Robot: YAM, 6 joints.
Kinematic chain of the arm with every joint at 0, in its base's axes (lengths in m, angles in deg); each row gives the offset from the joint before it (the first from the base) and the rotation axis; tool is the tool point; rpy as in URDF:
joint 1: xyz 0 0 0.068 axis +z
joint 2: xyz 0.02 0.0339 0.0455 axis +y
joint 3: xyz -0.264 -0.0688 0 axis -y
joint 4: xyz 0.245 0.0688 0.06 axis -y
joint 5: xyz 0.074 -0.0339 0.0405 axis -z
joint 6: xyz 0.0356 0 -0.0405 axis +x
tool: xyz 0 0 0 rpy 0 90 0
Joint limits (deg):
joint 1: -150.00..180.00
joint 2: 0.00..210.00
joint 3: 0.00..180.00
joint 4: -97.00..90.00
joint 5: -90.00..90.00
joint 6: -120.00..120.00
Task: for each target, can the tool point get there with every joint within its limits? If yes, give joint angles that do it. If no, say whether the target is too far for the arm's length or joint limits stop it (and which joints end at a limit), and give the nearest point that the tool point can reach.
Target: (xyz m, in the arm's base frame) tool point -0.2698 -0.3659 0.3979
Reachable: yes | joints 57.24 15.77 154.13 -50.37 -54.39 77.81
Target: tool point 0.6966 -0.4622 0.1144
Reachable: no: too far | nearest point 0.5382 -0.3571 0.1142 | short by 0.190 m
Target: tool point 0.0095 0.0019 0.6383
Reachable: yes | joints 17.96 52.90 114.19 -21.20 1.76 -94.11
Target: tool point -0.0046 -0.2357 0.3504
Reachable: yes | joints -88.88 72.11 76.36 -62.68 15.06 41.45
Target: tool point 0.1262 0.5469 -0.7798
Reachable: no: too far | nearest point 0.0868 0.3762 -0.3532 | short by 0.461 m
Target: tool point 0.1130 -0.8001 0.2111
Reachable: no: too far | nearest point 0.0897 -0.6348 0.1904 | short by 0.168 m
